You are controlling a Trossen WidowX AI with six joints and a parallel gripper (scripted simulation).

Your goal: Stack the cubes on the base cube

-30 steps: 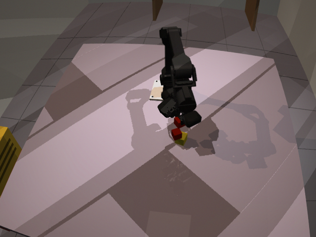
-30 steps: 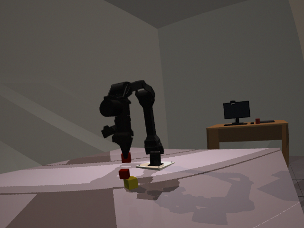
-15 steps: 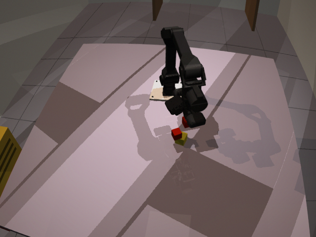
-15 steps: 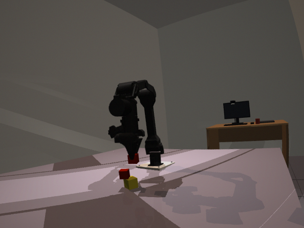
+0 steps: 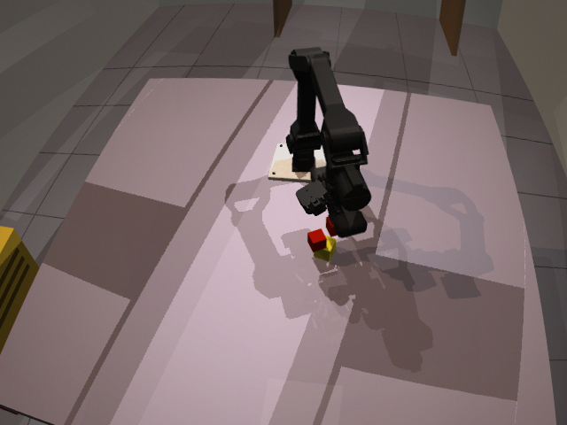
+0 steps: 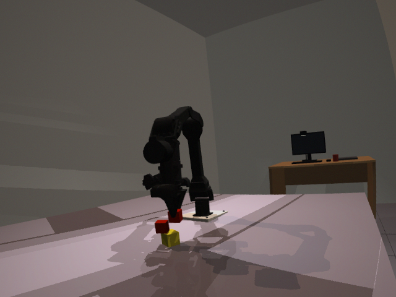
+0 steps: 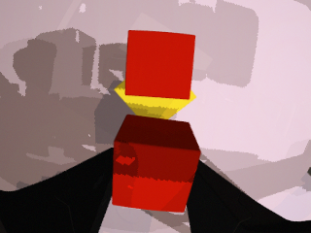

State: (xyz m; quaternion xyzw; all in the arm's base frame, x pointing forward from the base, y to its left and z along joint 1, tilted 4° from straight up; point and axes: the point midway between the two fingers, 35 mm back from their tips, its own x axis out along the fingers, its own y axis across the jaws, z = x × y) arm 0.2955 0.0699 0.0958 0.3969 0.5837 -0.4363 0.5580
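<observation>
Right now my gripper tip is 7 cm above the yellow base cube, 2 cm to the left of it and 1 cm short of it.
</observation>
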